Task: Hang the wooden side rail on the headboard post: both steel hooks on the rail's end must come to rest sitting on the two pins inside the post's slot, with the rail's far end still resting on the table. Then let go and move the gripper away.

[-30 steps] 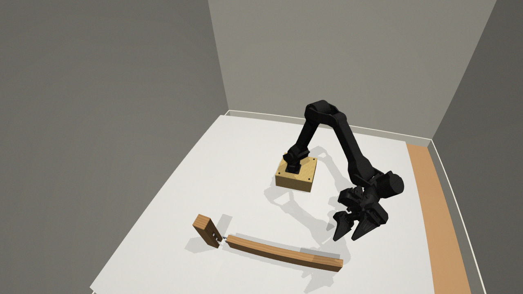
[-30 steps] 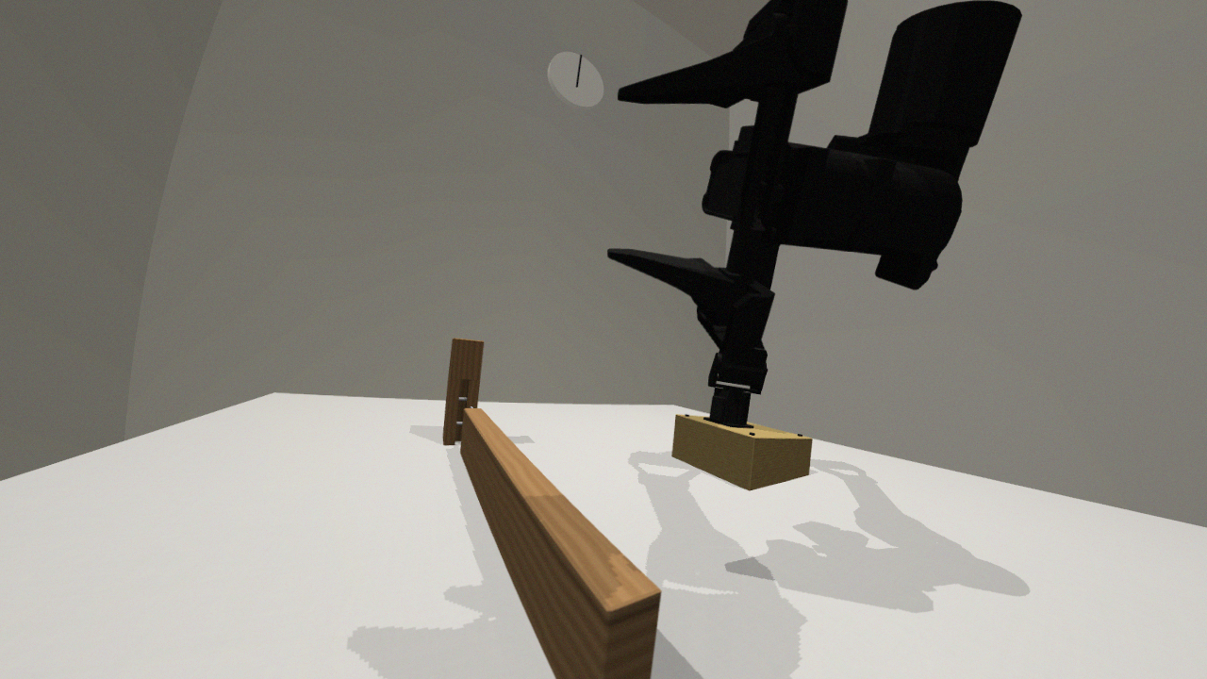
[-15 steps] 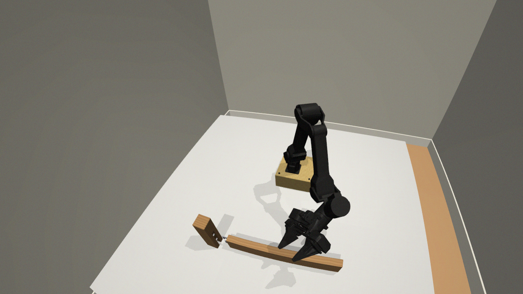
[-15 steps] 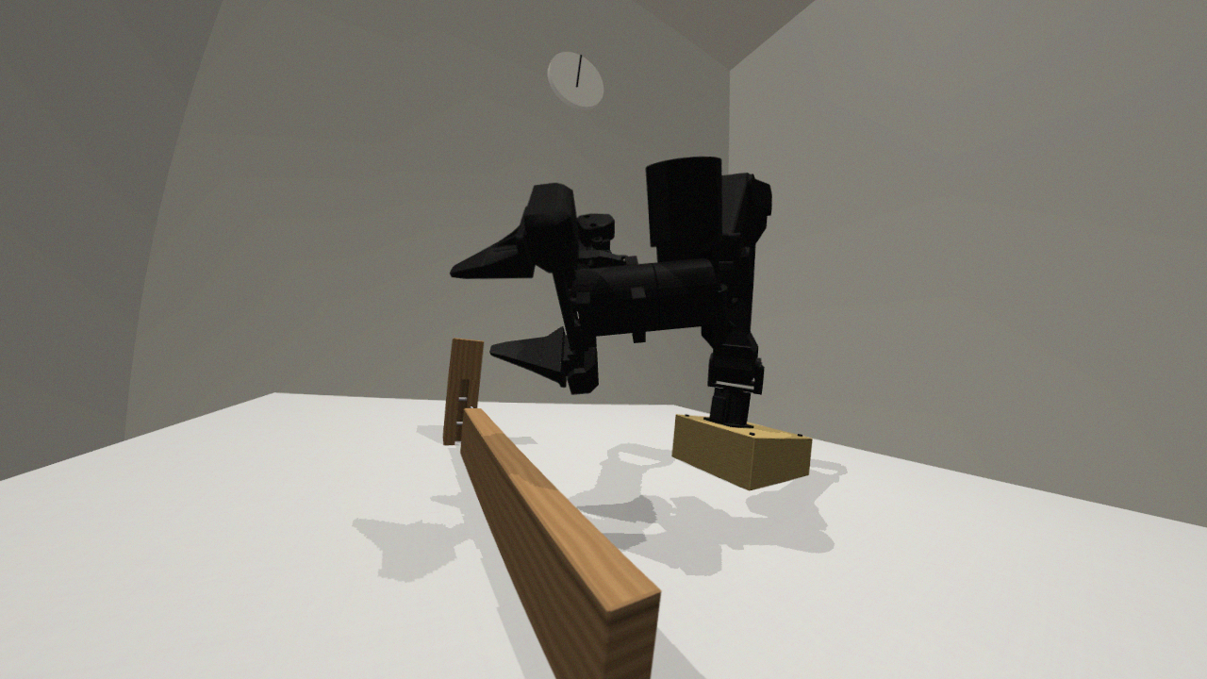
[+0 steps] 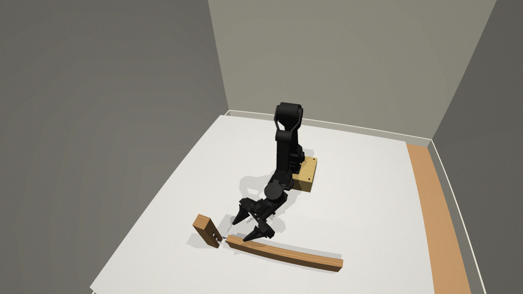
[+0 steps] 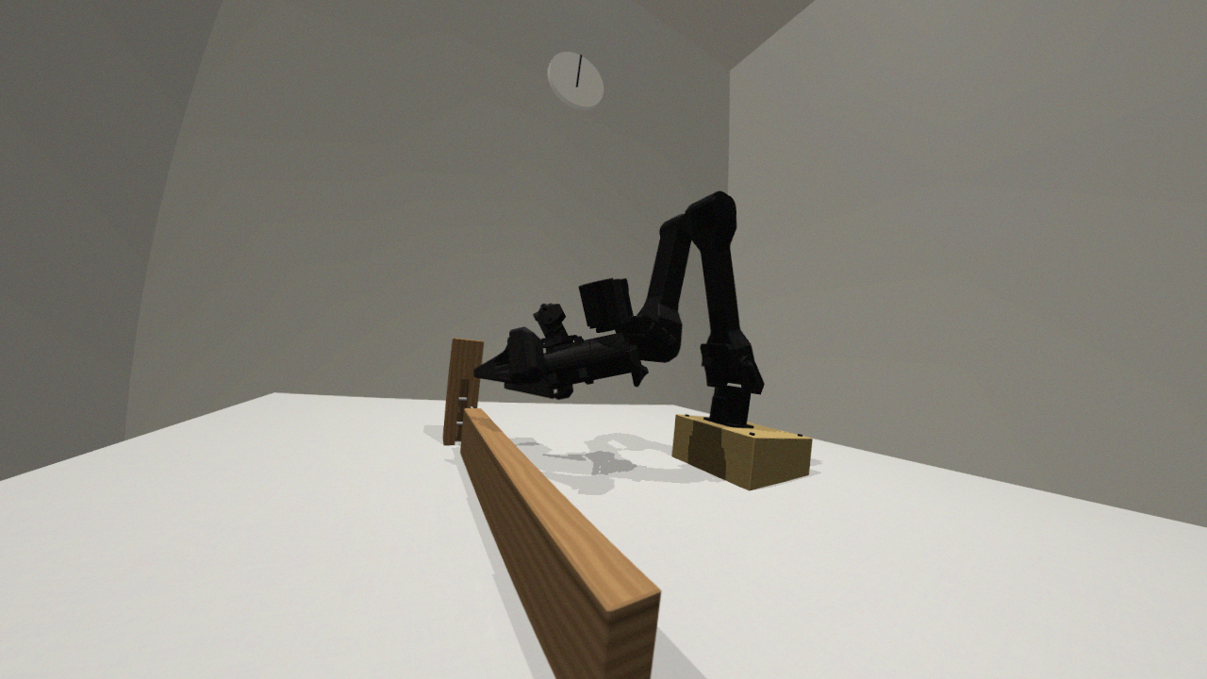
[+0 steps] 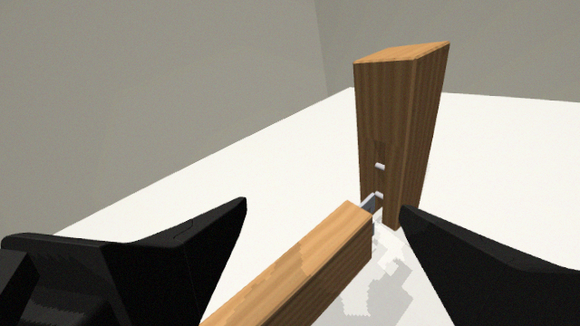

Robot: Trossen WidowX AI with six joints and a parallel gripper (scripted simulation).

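The wooden headboard post lies 30 mm ahead of my gripper tip, 120 mm to the right of it and 30 mm below it.
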